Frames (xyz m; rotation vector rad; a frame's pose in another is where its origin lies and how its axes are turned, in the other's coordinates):
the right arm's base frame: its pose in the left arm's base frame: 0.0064 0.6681 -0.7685 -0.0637 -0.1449 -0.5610
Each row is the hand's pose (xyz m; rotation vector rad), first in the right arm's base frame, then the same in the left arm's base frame.
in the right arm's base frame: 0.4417 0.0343 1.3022 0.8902 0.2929 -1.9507
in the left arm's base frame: 0.2388 0.5948 0.5852 1.1520 -0.1212 -2.3691
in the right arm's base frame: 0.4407 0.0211 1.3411 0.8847 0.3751 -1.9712
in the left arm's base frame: 0.2263 0.5881 0.6238 1.1740 -0.0308 -2.3867
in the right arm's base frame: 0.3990 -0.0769 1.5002 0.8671 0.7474 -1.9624
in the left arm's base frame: 0.1200 0.5430 0.7765 1.2640 0.3746 -2.3562
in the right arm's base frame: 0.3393 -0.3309 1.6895 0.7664 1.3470 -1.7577
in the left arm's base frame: -0.0883 0.3786 0.9596 1.3004 1.0312 -2.1052
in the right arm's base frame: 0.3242 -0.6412 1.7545 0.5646 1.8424 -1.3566
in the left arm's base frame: -0.2745 0.1308 1.0279 1.1751 1.5747 -1.6699
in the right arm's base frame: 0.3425 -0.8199 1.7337 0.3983 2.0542 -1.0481
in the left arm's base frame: -0.3521 -0.0319 1.0138 1.0261 1.8116 -1.3575
